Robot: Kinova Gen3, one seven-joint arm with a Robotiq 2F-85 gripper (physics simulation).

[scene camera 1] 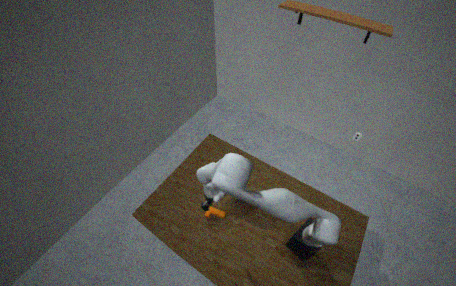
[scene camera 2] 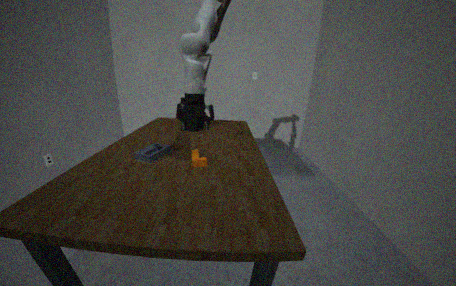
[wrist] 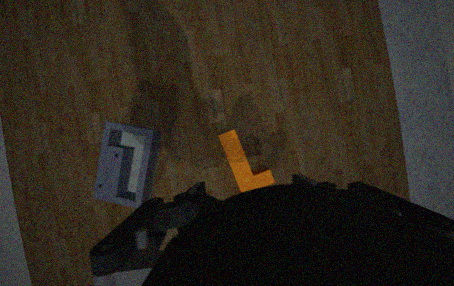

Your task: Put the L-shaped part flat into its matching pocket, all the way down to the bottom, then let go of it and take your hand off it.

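Places are measured from the arm's base along level axes (x right, y ahead, z up), in millimetres.
Pixels of known places: gripper, fingertip midpoint: (scene camera 1: 213, 203) (scene camera 2: 195, 130) (wrist: 248, 188).
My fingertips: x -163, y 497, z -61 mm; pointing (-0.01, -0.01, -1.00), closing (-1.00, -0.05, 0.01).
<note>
Ahead of a thing's pixels: the offset from my fingertips to its top centre. Level surfaces: height alone.
The orange L-shaped part {dx -8, dy -15, dz -115 mm} (scene camera 1: 216, 212) (scene camera 2: 198, 161) (wrist: 236, 160) lies flat on the table, outside the pocket. In the wrist view its long leg runs up and to the left from its corner. The blue-grey block with the L-shaped pocket {dx +208, dy -14, dz -108 mm} (scene camera 2: 145, 155) (wrist: 108, 172) lies apart from it, to its left in scene camera 2 and in the wrist view. The pocket is empty. The block does not show in scene camera 1, where the arm covers that area. My gripper (scene camera 1: 206, 204) (scene camera 2: 196, 125) (wrist: 248, 188) is open and empty, above the table near the orange part, not touching it.
The wooden table {dz -145 mm} (scene camera 1: 170, 215) (scene camera 2: 150, 215) (wrist: 320, 50) bears the arm's dark base (scene camera 1: 302, 242). The table's side edges show at both sides of the wrist view. A wooden wall shelf (scene camera 1: 335, 17) hangs far above and behind. The arm casts shadows over the table.
</note>
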